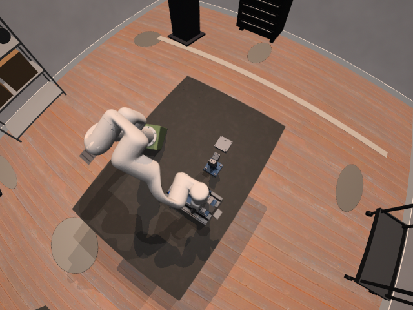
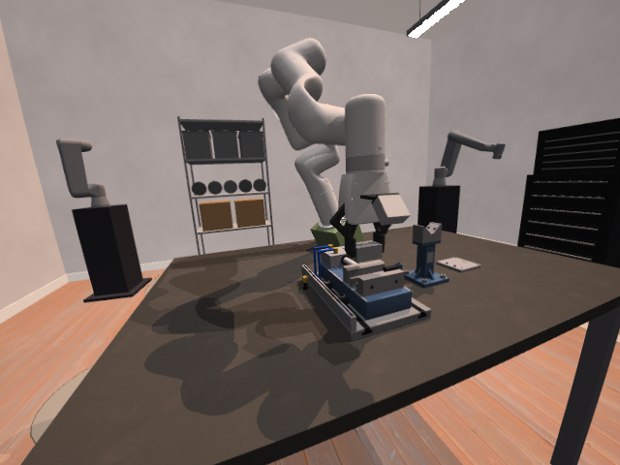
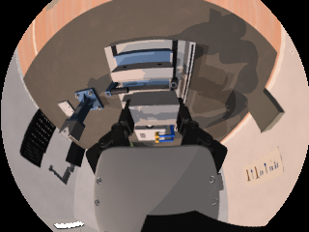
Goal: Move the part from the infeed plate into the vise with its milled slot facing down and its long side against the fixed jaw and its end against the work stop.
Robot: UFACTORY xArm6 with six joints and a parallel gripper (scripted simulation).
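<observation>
Right now the grey rail is 60 mm behind my hand, 80 mm to the right of it and 120 mm below it. The rest, counted from my hand: air cylinder: 160 mm behind, 70 mm below; part: 20 mm below.
</observation>
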